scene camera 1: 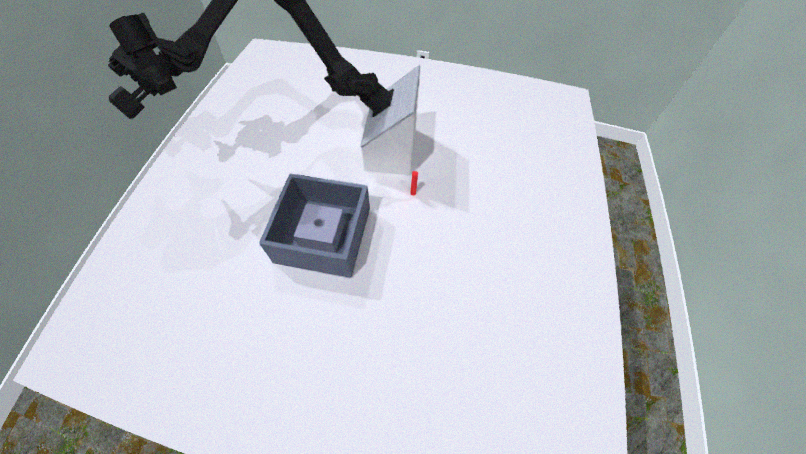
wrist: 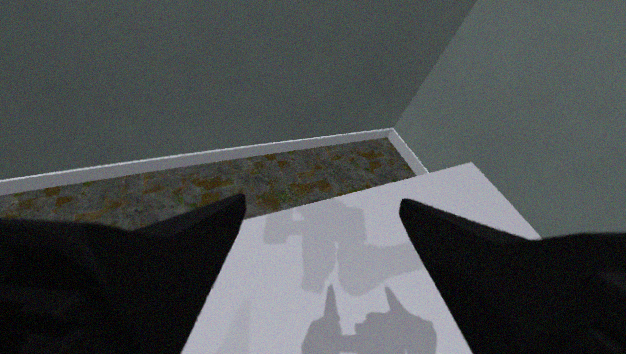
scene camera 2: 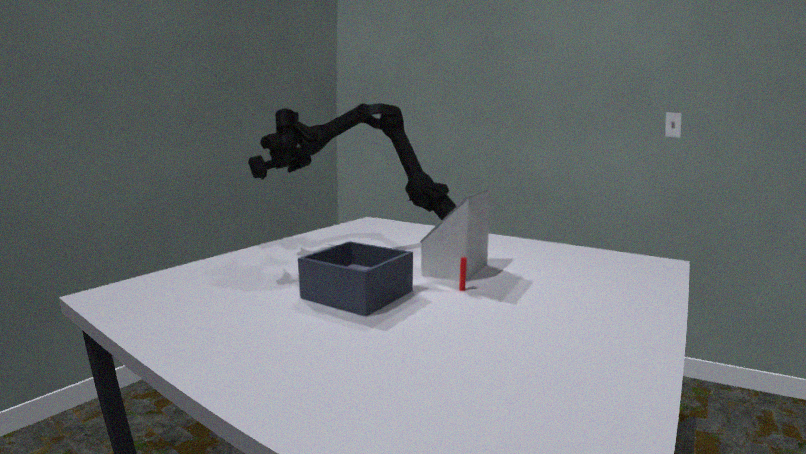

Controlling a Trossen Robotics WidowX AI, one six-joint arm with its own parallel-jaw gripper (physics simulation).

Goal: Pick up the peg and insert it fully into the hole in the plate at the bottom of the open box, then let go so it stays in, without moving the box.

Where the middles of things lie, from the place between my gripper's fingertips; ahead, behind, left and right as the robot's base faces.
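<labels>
With the dark blue-grey box (scene camera 1: 278,242) as reference, I see my gripper 450 mm to the right of it, 200 mm short of it and 190 mm above it.
</labels>
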